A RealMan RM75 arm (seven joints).
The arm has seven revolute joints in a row. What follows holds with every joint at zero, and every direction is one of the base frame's. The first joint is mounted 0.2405 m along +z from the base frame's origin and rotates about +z. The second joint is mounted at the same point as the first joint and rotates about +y. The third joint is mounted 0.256 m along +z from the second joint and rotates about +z. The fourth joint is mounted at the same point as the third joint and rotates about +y. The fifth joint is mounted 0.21 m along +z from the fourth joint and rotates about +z. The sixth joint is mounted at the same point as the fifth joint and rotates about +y. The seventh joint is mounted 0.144 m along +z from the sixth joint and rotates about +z. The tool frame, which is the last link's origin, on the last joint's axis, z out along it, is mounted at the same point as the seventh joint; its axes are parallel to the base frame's.
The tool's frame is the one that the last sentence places.
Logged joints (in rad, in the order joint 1, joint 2, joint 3, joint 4, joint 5, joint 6, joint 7), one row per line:
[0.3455 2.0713 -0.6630 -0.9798 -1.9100 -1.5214 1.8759]
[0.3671 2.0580 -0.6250 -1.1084 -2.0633 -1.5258 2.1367]
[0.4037 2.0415 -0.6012 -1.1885 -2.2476 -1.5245 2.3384]
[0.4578 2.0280 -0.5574 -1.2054 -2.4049 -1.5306 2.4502]
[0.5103 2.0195 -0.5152 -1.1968 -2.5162 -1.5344 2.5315]
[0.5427 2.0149 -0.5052 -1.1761 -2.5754 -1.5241 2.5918]
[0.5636 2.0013 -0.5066 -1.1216 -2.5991 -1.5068 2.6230]
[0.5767 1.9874 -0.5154 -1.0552 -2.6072 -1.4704 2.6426]
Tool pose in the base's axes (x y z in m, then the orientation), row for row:
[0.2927 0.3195 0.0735 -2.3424 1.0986 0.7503]
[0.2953 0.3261 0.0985 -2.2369 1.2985 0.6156]
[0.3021 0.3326 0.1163 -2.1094 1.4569 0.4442]
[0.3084 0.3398 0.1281 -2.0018 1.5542 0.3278]
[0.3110 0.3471 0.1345 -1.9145 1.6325 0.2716]
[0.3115 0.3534 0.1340 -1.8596 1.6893 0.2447]
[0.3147 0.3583 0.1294 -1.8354 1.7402 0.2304]
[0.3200 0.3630 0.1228 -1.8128 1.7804 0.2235]
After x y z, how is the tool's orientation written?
As a rotation vector, in radians.
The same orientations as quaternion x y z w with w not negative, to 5 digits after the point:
[-0.84784 0.39764 0.27157 0.22202]
[-0.81694 0.47423 0.22482 0.23910]
[-0.78139 0.53969 0.16455 0.26662]
[-0.74995 0.58226 0.12281 0.28891]
[-0.72150 0.61523 0.10236 0.30075]
[-0.70188 0.63760 0.09236 0.30380]
[-0.69020 0.65440 0.08664 0.29642]
[-0.67992 0.66776 0.08383 0.29117]

